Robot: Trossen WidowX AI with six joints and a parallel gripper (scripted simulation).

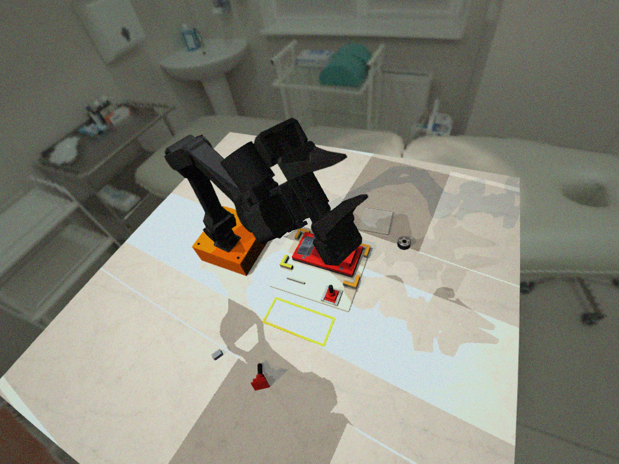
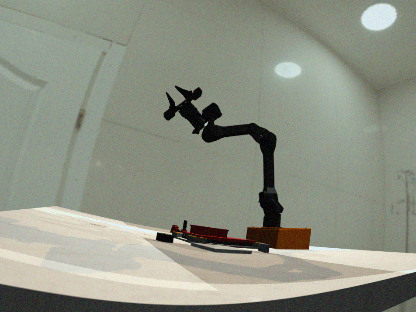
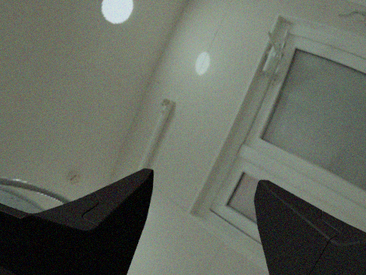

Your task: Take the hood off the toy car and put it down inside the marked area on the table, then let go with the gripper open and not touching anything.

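Right now the red hood is 540 mm below my gripper tip, 240 mm to the left of it and 160 mm behind it. Also, from my gripper tip: black wheel (570 mm below, 380 mm to the left).
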